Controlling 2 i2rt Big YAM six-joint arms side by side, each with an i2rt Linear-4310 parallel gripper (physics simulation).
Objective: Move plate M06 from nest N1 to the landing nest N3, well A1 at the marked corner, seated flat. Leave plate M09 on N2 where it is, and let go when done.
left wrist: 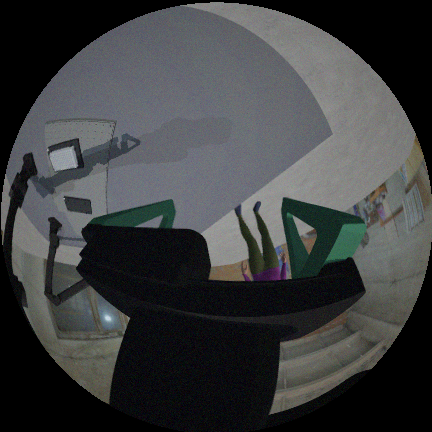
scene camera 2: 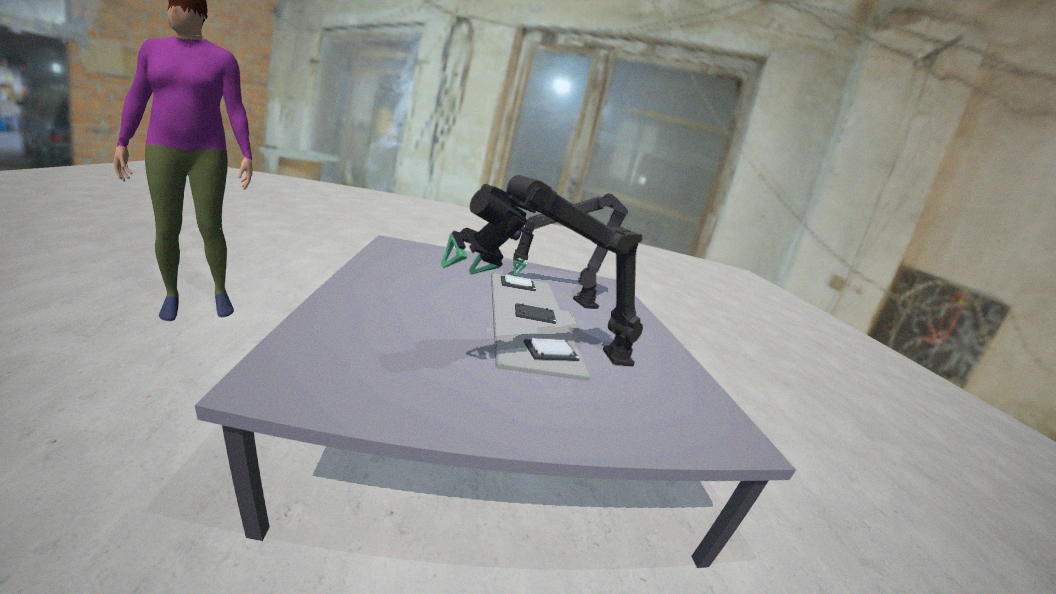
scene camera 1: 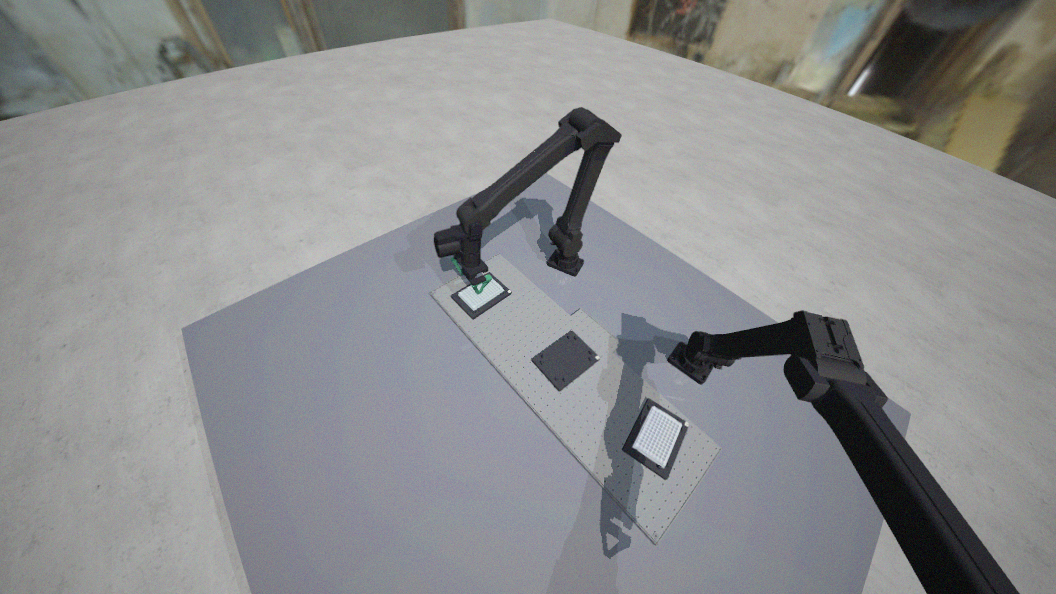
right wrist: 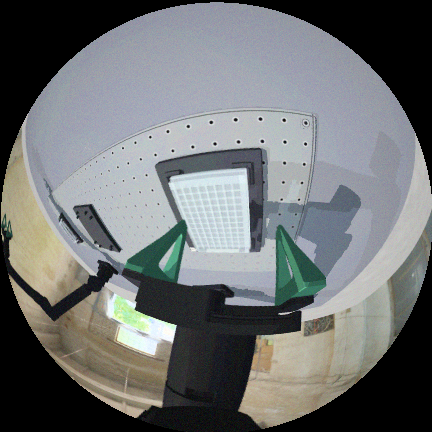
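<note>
A white well plate [scene camera 1: 477, 300] [scene camera 2: 518, 281] [right wrist: 212, 212] sits in a dark nest [right wrist: 210, 161] at the upper left of scene camera 1. Another white plate [scene camera 1: 659, 435] [scene camera 2: 552, 347] [left wrist: 64, 158] sits in a nest at the lower right. The bare dark nest [scene camera 1: 564, 360] [scene camera 2: 534, 313] [left wrist: 78, 204] [right wrist: 97, 227] between them holds no plate. Plate and nest labels are unreadable. My right gripper [scene camera 1: 480, 286] [scene camera 2: 519, 271] [right wrist: 230, 225] is open above the first plate, fingers toward opposite sides, holding nothing. My left gripper [scene camera 2: 457, 268] [left wrist: 226, 204] is open and empty, high above the table.
The nests stand on a pale perforated board [scene camera 1: 509, 325] [scene camera 2: 504, 325] [right wrist: 284, 150] on the grey-purple table [scene camera 1: 332, 406] [scene camera 2: 354, 384]. A small white mark [scene camera 1: 508, 292] is at one corner of the first plate's nest. A person [scene camera 2: 188, 96] stands beyond the table.
</note>
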